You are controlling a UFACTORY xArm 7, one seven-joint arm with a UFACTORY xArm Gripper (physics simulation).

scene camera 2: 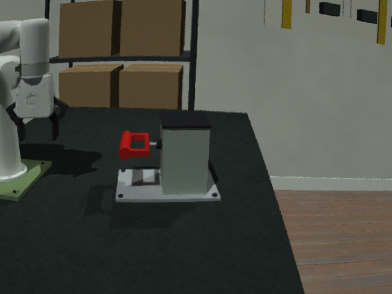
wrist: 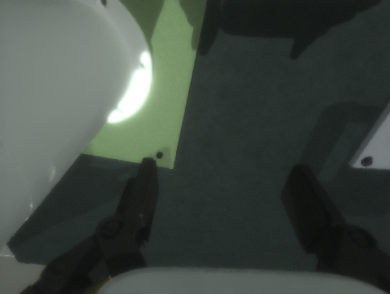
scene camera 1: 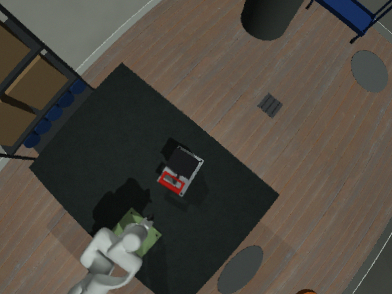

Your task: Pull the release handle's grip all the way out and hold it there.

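The release handle's red grip (scene camera 1: 171,188) (scene camera 2: 126,145) is a rectangular loop with a thick round bar on the side away from the housing. A short, thin metal rod (scene camera 2: 153,144) joins it to the pale box housing (scene camera 2: 185,162) with a black top (scene camera 1: 183,162). The grip hangs level above the white base plate (scene camera 2: 142,193) (wrist: 378,145). My gripper (scene camera 1: 149,220) (scene camera 2: 38,137) (wrist: 221,177) is open and empty, fingers pointing down. It is well apart from the grip, on the arm's side, with its fingertips near the grip's height in scene camera 2. The grip does not show in the wrist view.
The arm's green mounting plate (scene camera 1: 153,236) (scene camera 2: 31,179) (wrist: 172,105) is on the dark table top (scene camera 1: 100,125) (scene camera 2: 250,240) (wrist: 235,100). A shelf rack (scene camera 2: 193,60) with cardboard boxes (scene camera 2: 152,30) stands behind the table. A dark round bin (scene camera 1: 270,20) stands on the floor.
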